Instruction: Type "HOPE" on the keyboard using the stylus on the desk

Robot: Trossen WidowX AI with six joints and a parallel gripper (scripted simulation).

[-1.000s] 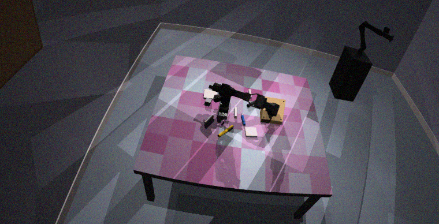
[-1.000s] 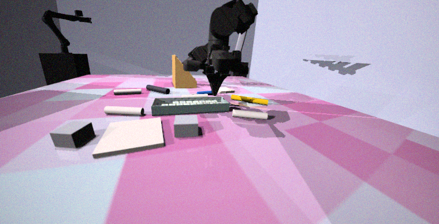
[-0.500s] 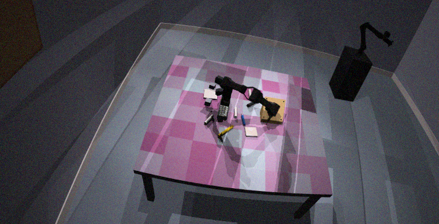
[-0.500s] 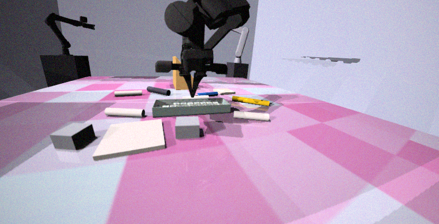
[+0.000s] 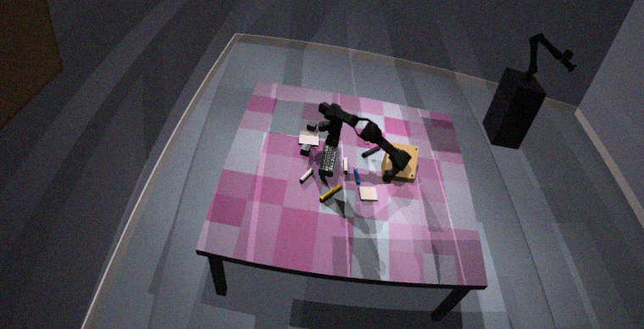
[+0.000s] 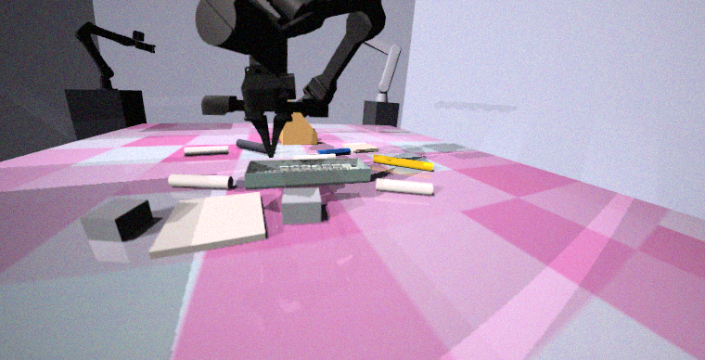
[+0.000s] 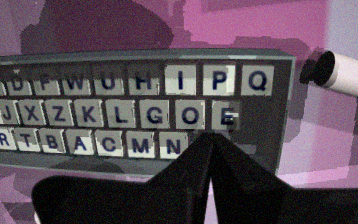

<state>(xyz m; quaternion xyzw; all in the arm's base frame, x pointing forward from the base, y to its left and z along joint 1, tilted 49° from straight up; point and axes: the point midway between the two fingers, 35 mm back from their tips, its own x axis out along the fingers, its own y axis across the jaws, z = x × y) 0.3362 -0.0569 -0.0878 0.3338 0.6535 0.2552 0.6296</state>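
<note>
Right now my gripper tip is 13 cm to the right of the blue stylus, 13 cm past it and 3 cm above it. The rest, counted from my gripper tip: white flat plate 12 cm ahead, 7 cm to the right, 4 cm below; then black cylinder 22 cm behind, 3 cm to the right, 3 cm below; then yellow cylinder 30 cm to the left, 3 cm below, 1 cm behind.
</note>
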